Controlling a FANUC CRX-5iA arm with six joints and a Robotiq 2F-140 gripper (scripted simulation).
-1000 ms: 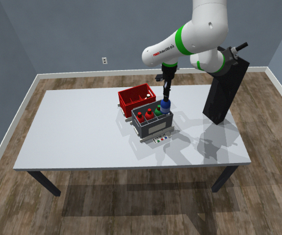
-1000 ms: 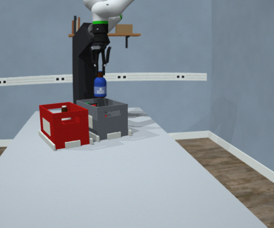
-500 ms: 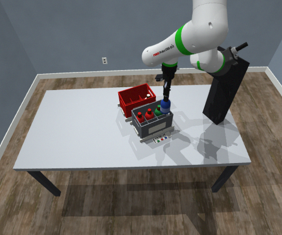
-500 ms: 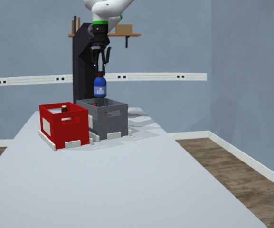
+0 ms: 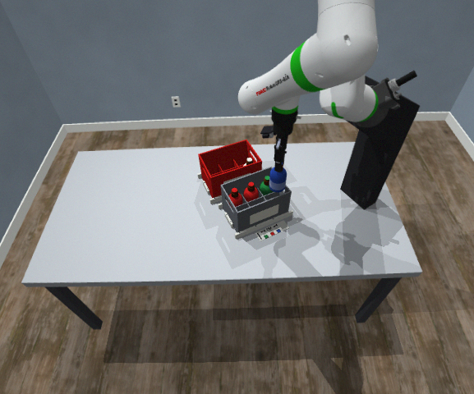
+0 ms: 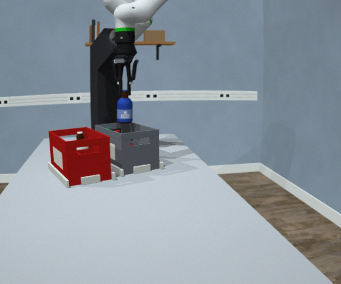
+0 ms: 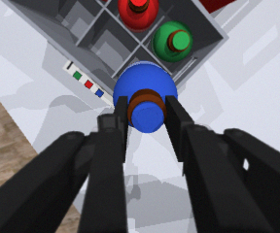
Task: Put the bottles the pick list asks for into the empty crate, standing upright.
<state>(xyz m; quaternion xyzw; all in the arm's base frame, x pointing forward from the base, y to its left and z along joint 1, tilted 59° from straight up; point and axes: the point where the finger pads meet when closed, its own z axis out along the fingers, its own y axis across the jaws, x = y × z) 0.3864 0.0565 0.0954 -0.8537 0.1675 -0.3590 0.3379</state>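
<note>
Right now the blue-label bottle is 8 cm below my hand. Round my hand: red bottle: 12 cm ahead, 26 cm below; grey crate: 9 cm ahead, 3 cm to the left, 26 cm below; green-label bottle: 6 cm ahead, 7 cm to the right, 26 cm below.
</note>
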